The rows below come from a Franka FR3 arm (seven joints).
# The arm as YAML. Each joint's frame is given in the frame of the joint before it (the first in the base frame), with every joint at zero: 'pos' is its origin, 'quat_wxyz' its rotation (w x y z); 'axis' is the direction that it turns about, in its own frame. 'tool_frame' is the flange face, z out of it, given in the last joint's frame.
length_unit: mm
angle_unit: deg
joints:
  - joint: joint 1
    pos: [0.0, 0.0, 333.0]
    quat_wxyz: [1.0, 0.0, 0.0, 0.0]
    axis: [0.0, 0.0, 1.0]
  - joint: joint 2
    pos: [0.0, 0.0, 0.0]
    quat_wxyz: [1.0, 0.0, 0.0, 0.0]
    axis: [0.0, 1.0, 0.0]
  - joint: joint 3
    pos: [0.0, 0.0, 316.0]
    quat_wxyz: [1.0, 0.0, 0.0, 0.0]
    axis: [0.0, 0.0, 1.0]
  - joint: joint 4
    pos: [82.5, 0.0, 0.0]
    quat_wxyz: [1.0, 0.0, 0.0, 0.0]
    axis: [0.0, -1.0, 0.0]
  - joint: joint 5
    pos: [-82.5, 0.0, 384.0]
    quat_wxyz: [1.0, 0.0, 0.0, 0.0]
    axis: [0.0, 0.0, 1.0]
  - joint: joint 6
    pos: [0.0, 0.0, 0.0]
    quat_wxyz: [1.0, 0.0, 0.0, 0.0]
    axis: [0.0, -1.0, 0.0]
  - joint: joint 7
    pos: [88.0, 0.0, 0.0]
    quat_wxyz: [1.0, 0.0, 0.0, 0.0]
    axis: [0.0, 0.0, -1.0]
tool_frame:
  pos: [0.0, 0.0, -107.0]
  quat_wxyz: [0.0, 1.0, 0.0, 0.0]
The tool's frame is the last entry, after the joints.
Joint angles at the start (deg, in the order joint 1, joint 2, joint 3, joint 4, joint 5, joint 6, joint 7):
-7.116 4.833 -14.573 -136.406 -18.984 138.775 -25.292
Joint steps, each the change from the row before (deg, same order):
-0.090 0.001 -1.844 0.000 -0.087 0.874 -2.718
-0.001 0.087 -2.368 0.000 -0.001 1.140 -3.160
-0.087 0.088 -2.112 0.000 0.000 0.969 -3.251
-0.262 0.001 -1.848 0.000 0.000 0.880 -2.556
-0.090 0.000 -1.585 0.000 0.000 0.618 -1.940
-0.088 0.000 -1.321 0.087 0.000 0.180 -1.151
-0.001 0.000 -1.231 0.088 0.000 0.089 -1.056
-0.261 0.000 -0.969 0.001 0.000 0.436 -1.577
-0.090 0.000 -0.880 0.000 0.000 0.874 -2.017
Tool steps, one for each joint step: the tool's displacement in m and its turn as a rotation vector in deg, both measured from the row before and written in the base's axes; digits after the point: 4 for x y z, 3 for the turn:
-0.0048 -0.0155 0.0016 -0.058 -0.216 0.980
-0.0065 -0.0188 0.0014 -0.101 -0.293 0.974
-0.0069 -0.0173 0.0012 -0.107 -0.092 1.195
-0.0073 -0.0163 0.0018 -0.181 -0.233 0.588
-0.0064 -0.0128 0.0014 -0.170 -0.115 0.362
-0.0059 -0.0108 0.0013 -0.136 0.042 -0.240
-0.0054 -0.0094 0.0012 -0.110 0.106 -0.178
-0.0054 -0.0091 0.0010 -0.120 -0.015 0.409
-0.0034 -0.0072 0.0017 -0.253 -0.297 1.203

